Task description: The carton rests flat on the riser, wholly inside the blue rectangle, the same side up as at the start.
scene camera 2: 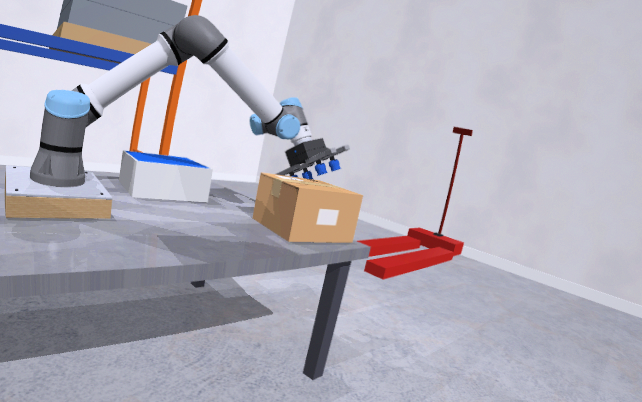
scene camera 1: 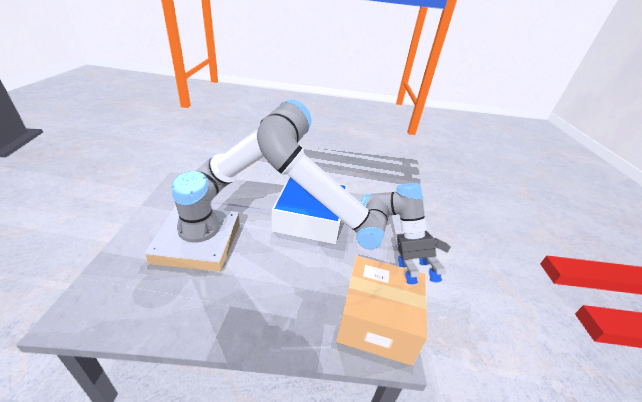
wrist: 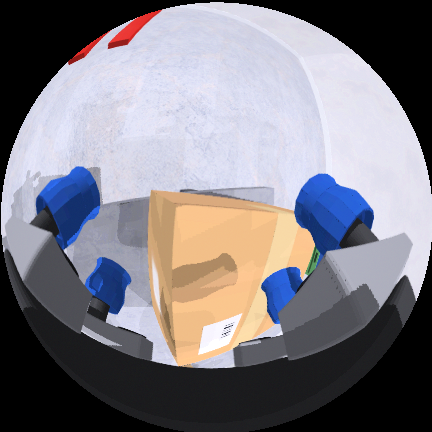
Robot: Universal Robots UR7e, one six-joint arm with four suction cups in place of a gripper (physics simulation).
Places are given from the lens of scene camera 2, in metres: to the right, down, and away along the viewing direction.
brown carton (scene camera 2: pixel 298 209): -0.06, 0.02, 1.01
white riser (scene camera 2: pixel 144 175): -0.57, -0.08, 1.12
The marked spots on the brown carton and the white riser are 0.53 m apart.
